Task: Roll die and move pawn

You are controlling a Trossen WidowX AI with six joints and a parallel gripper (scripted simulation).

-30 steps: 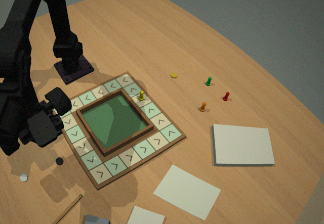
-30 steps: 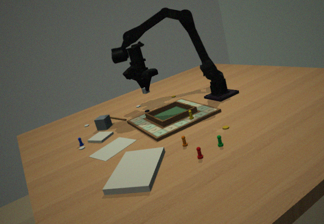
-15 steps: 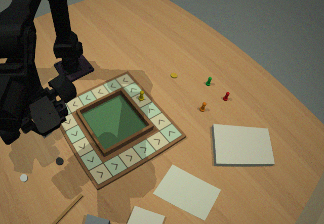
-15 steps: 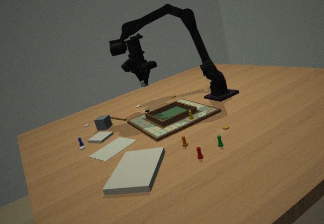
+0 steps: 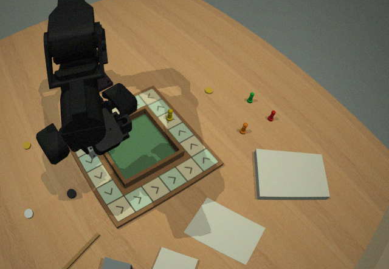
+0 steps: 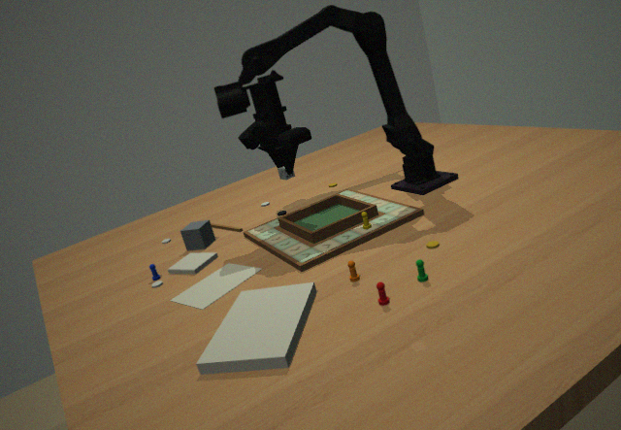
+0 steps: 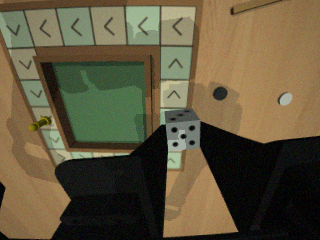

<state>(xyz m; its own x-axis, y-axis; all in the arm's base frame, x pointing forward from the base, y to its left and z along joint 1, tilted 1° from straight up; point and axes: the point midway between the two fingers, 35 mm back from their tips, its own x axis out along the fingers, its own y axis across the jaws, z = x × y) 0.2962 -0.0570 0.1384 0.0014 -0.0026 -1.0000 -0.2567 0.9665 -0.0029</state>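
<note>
Now: gripper tip 210 mm to the right of the yellow pawn, 80 mm above it and 70 mm past it. The rest, counted from my gripper tip: grey die: right at my gripper tip; black disc: 110 mm below, 80 mm to the right, 20 mm ahead; green dice tray: 110 mm to the left, 100 mm below, 30 mm behind.
</note>
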